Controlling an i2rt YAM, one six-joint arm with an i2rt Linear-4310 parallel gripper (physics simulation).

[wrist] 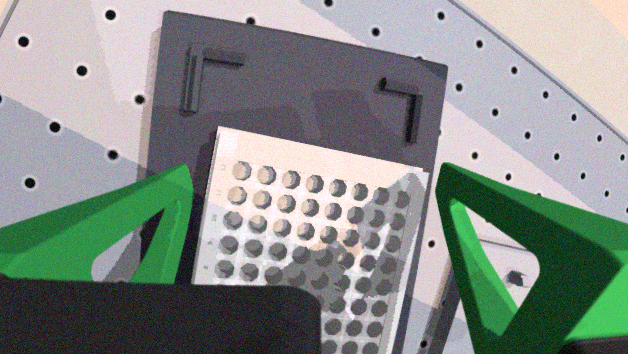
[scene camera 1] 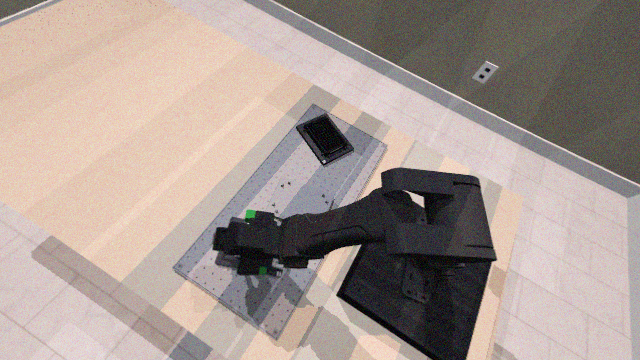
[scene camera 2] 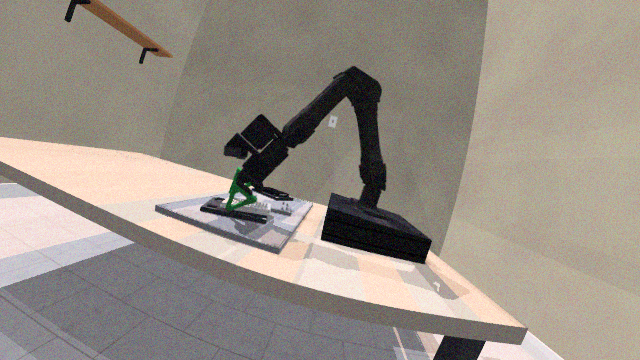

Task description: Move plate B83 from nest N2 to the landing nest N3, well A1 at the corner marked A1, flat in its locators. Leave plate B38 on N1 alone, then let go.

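A white 96-well plate (scene camera 2: 261, 207) (wrist: 307, 197) lies over a dark nest (scene camera 2: 250, 217) (wrist: 280, 85). In the wrist view its column-12 edge is far, short of the nest's two far corner locators, and its sides run about parallel to the nest's. My gripper (scene camera 1: 256, 242) (scene camera 2: 241, 202) (wrist: 314, 177) is open, one green finger beside each long side, with a wider gap on the right. The near end, with well A1, is hidden by the gripper body. A black plate (scene camera 1: 326, 134) sits in another dark nest (scene camera 1: 324, 161). No nest or plate names are readable.
The perforated board (scene camera 1: 277, 320) (scene camera 2: 185, 220) (wrist: 75, 200) carries both nests. Small posts (scene camera 1: 286, 184) stand on it between them, also seen as a light block with posts (scene camera 2: 283, 210). The arm's black base (scene camera 1: 425, 310) (scene camera 2: 375, 230) stands beside the board.
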